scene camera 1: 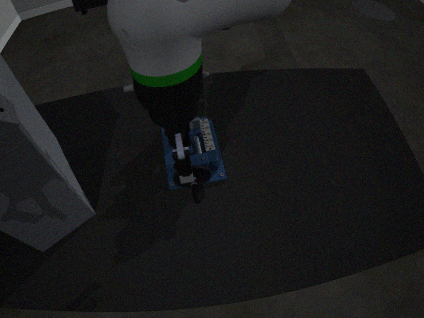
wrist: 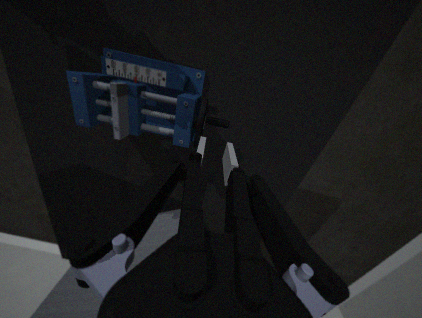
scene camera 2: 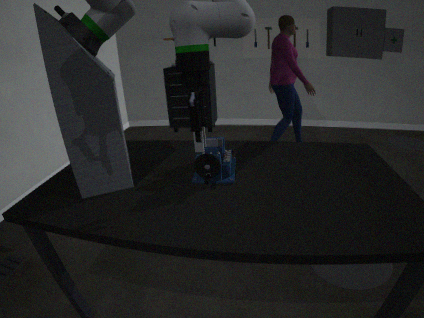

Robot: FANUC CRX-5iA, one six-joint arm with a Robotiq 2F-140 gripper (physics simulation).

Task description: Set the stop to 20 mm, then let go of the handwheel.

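Seen in the pictures: gripper, fingertip midpoint: (scene camera 1: pixel 186 172) (wrist: pixel 214 148) (scene camera 2: pixel 200 149); arm's base at its link origin: (scene camera 2: pixel 80 43).
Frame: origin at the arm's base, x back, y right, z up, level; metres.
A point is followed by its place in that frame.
The blue stop fixture (scene camera 1: pixel 209 159) @[x -0.519, y -0.018, z -0.478 m] (scene camera 2: pixel 227 179) @[x -0.535, y 0.004, z -0.522 m] (wrist: pixel 185 120) @[x -0.479, y 0.012, z -0.433 m] stands on the table. In the wrist view its pale stop plate (wrist: pixel 119 111) @[x -0.461, y -0.084, z -0.413 m] sits upright across the rods. A red pointer (wrist: pixel 135 79) @[x -0.504, y -0.096, z -0.475 m] is near the middle of the white scale (wrist: pixel 150 75) @[x -0.520, y -0.072, z -0.477 m]; its numbers are too small to read. The black handwheel (scene camera 1: pixel 202 174) @[x -0.501, y 0.038, z -0.450 m] (scene camera 2: pixel 206 166) @[x -0.475, y 0.045, z -0.455 m] is on the fixture's end, with its crank handle (scene camera 1: pixel 198 193) @[x -0.489, y 0.070, z -0.483 m] (wrist: pixel 218 121) @[x -0.487, y 0.068, z -0.482 m] sticking out. My gripper (scene camera 1: pixel 187 178) @[x -0.469, y 0.068, z -0.383 m] (scene camera 2: pixel 200 143) @[x -0.469, y 0.068, z -0.383 m] (wrist: pixel 214 148) @[x -0.469, y 0.068, z -0.383 m] is slightly open and empty, its pale pads apart, close beside the handwheel and pointing down.
A tall grey slanted panel (scene camera 1: pixel 55 210) @[x -0.153, y 0.142, z -0.409 m] (scene camera 2: pixel 95 140) @[x -0.134, y 0.157, z -0.330 m] stands left of the fixture on the dark table (scene camera 1: pixel 300 200) @[x -0.749, y 0.086, z -0.532 m] (scene camera 2: pixel 300 210) @[x -0.784, y 0.136, z -0.533 m]. Part of another arm (scene camera 2: pixel 97 30) @[x -0.094, y 0.004, z 0.030 m] shows behind the panel. A person (scene camera 2: pixel 285 70), a drawer cabinet (scene camera 2: pixel 175 95) and a wall cabinet (scene camera 2: pixel 356 32) are in the background.
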